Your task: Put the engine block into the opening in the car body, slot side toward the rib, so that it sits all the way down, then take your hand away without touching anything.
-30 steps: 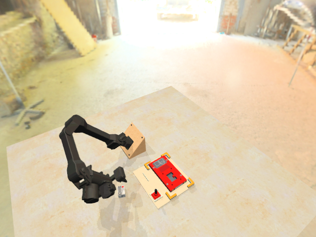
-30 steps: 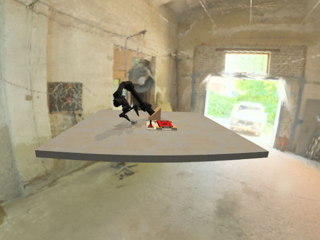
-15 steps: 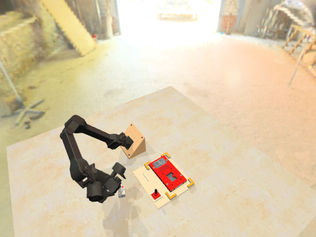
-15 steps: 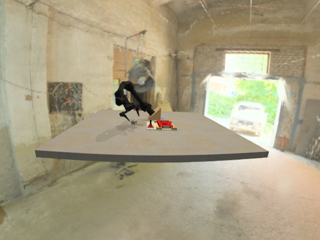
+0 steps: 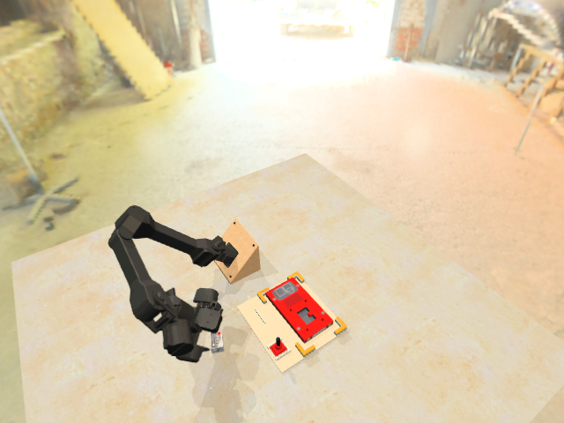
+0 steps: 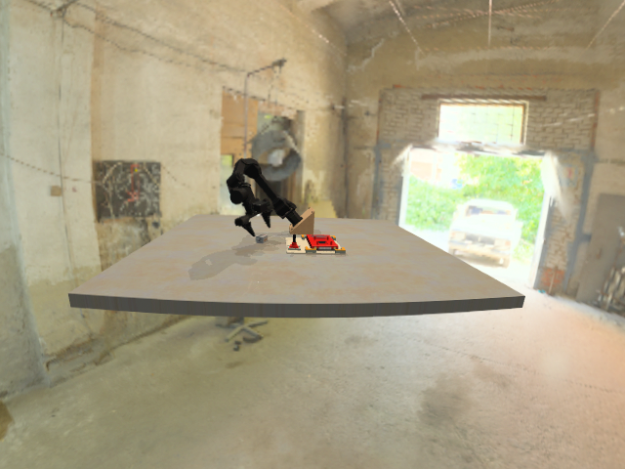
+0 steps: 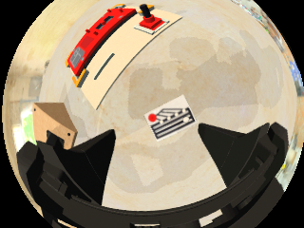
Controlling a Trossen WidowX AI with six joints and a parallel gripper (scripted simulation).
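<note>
Now: the engine block 10 mm ahead of my gripper tip, 10 mm to the right of it and 30 mm below it.
</note>
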